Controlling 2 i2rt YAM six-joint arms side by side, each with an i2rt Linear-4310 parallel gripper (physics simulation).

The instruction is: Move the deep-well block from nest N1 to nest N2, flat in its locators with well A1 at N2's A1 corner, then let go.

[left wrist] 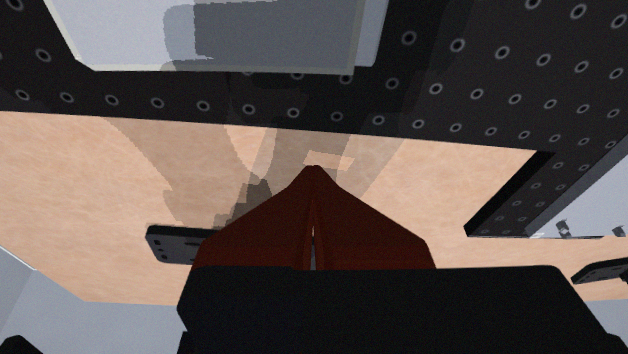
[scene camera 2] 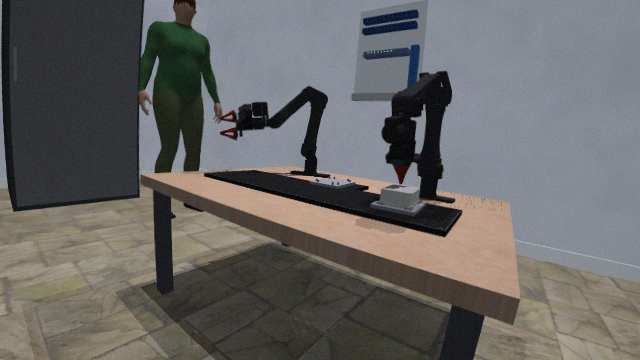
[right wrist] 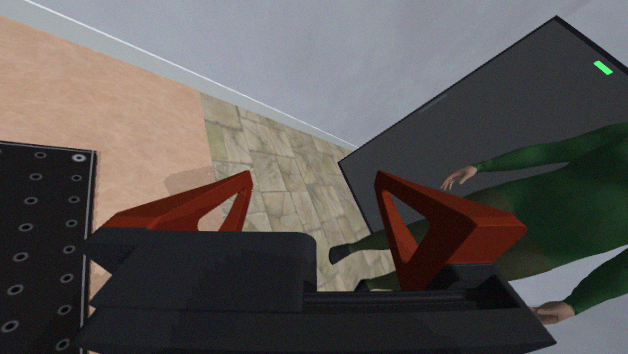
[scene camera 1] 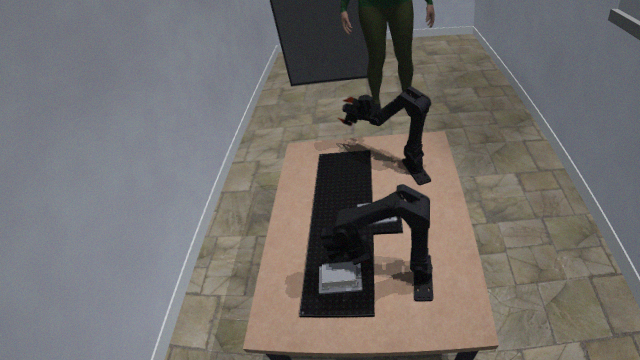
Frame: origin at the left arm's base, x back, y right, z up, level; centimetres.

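Where they show: left gripper, between the fingertips: [left wrist: 312, 177] [scene camera 2: 401, 183] [scene camera 1: 368, 262]; right gripper, between the fingertips: [scene camera 2: 219, 125] [right wrist: 313, 177] [scene camera 1: 340, 109]; left arm's base, origin of its link: [scene camera 2: 427, 197] [scene camera 1: 422, 277]; right arm's base, origin of its link: [scene camera 2: 310, 175] [scene camera 1: 416, 170].
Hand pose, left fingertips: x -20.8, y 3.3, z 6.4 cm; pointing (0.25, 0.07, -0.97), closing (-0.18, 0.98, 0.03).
Things, the pixels of their centre, and the offset from my left fingertips. Level surfaces: height alone.
- pale deep-well block, middle of its body: [scene camera 2: 400, 195] [scene camera 1: 339, 274] dy -4.6, dx -11.0, dz -1.9 cm
- light grey nest, middle of its body: [scene camera 2: 400, 203] [scene camera 1: 340, 278] dy -4.7, dx -10.9, dz -4.3 cm
- second nest, middle of its body: [scene camera 2: 333, 181] [scene camera 1: 376, 212] dy +28.5, dx +2.0, dz -4.1 cm
- black perforated board, height of its surface: dz -5.1 cm
- wooden table, height of its surface: dz -6.4 cm
The pale deep-well block [scene camera 1: 340, 275] [scene camera 2: 399, 198] sits in a light grey nest [scene camera 1: 340, 290] [scene camera 2: 381, 205] near the board's lower end in scene camera 1. Its top also shows at the upper edge of the left wrist view [left wrist: 270, 35]. A second nest [scene camera 2: 334, 183] with small upright pegs holds no block; the left arm partly hides it in scene camera 1. No nest labels can be read. My left gripper [scene camera 2: 401, 183] [left wrist: 312, 177] is shut with its fingertips together and empty, above and beside the block. My right gripper [scene camera 2: 221, 125] [right wrist: 313, 177] is open and empty, high past the table's far end.
Both nests stand on a black perforated board [scene camera 1: 342, 175] [scene camera 2: 440, 220] [right wrist: 45, 200] on the wooden table [scene camera 1: 310, 332] [scene camera 2: 480, 260]. A person in green [scene camera 1: 387, 35] [scene camera 2: 180, 65] stands beyond the table near a dark cabinet [scene camera 1: 320, 45] [scene camera 2: 75, 110]. The right gripper points their way.
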